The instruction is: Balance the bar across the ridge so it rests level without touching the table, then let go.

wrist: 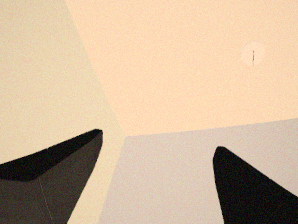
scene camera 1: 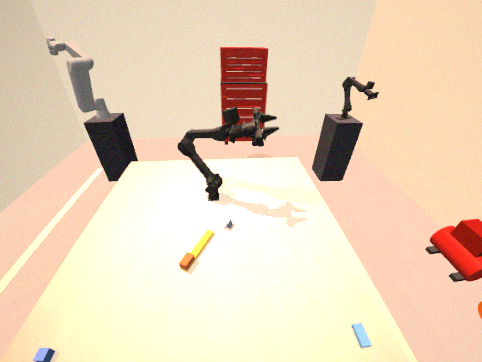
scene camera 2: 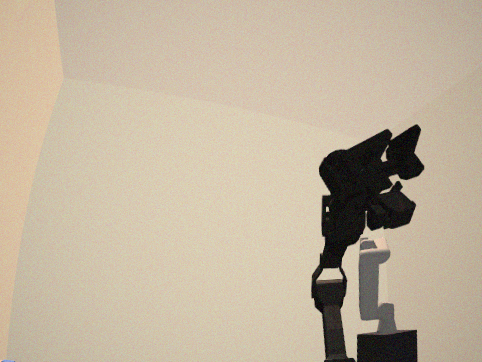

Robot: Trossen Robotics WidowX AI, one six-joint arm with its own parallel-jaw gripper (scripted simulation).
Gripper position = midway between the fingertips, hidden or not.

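Open and holding nothing, the gripper (scene camera 2: 405,128) is also visible elsewhere. The wrist view has the gripper (wrist: 159,145), and scene camera 1 shows the gripper (scene camera 1: 278,122) too.
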